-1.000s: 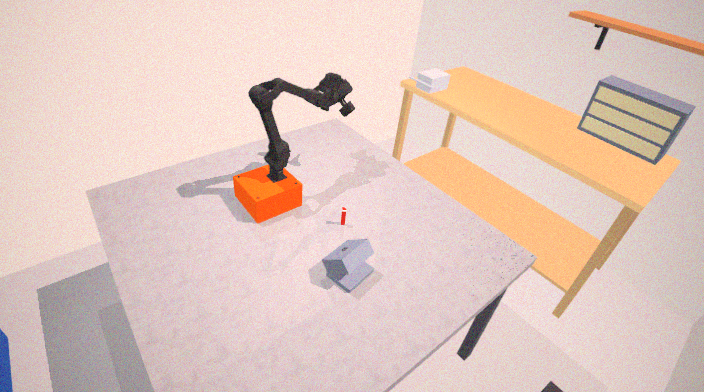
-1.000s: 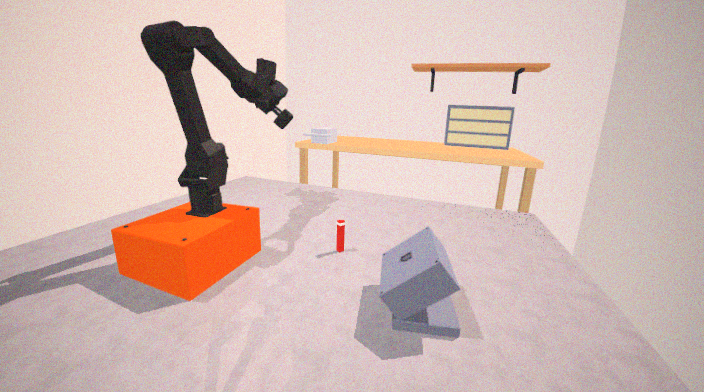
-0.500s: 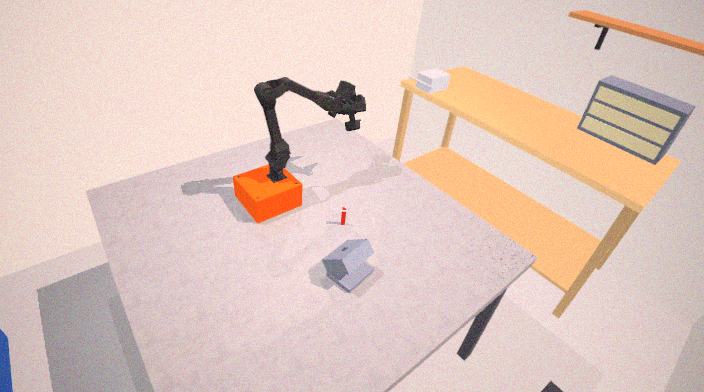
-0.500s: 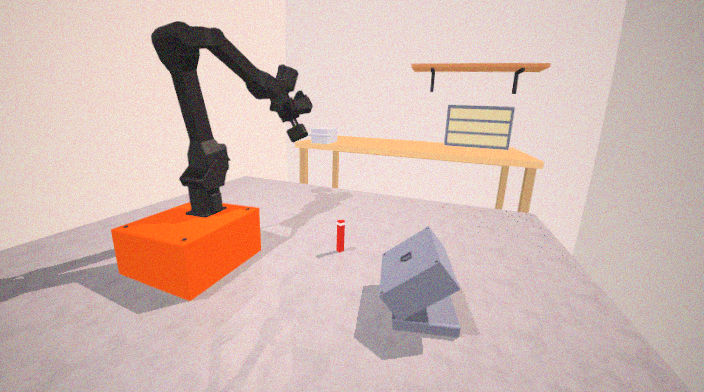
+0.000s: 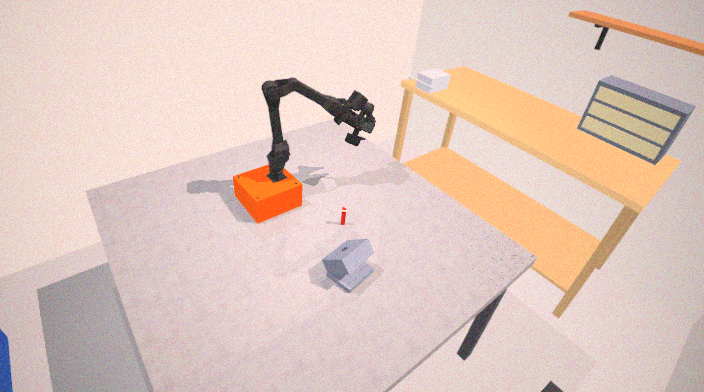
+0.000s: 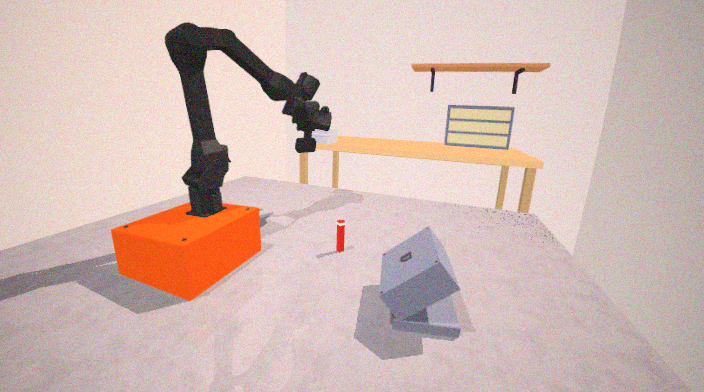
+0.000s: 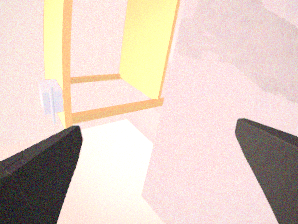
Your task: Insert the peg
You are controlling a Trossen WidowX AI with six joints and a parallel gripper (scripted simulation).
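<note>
Now: the red peg 290 mm to the right of my gripper tip, 220 mm ahead of it and 180 mm below it. From my gripper tip the other things lie so: grey sloped panel: 420 mm to the right, 410 mm ahead, 170 mm below.
</note>
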